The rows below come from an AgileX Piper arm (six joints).
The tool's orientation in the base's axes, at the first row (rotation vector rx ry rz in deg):
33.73 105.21 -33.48
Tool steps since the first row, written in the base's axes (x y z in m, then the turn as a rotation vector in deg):
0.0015 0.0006 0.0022 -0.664 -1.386 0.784
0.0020 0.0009 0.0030 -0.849 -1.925 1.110
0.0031 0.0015 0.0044 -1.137 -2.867 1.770
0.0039 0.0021 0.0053 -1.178 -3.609 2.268
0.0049 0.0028 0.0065 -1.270 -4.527 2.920
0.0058 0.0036 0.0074 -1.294 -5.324 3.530
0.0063 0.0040 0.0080 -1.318 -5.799 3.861
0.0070 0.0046 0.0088 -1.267 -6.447 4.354
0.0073 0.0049 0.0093 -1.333 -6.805 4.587
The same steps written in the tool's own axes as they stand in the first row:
-0.0025 0.0012 0.0000 -0.701 -1.566 0.181
-0.0033 0.0016 -0.0001 -1.015 -2.131 0.296
-0.0049 0.0026 -0.0001 -1.662 -3.105 0.494
-0.0060 0.0035 -0.0003 -2.208 -3.750 0.787
-0.0073 0.0045 -0.0004 -2.904 -4.579 1.110
-0.0083 0.0056 -0.0005 -3.567 -5.268 1.416
-0.0090 0.0062 -0.0006 -3.928 -5.681 1.601
-0.0099 0.0070 -0.0008 -4.487 -6.196 1.901
-0.0104 0.0073 -0.0009 -4.729 -6.536 2.012

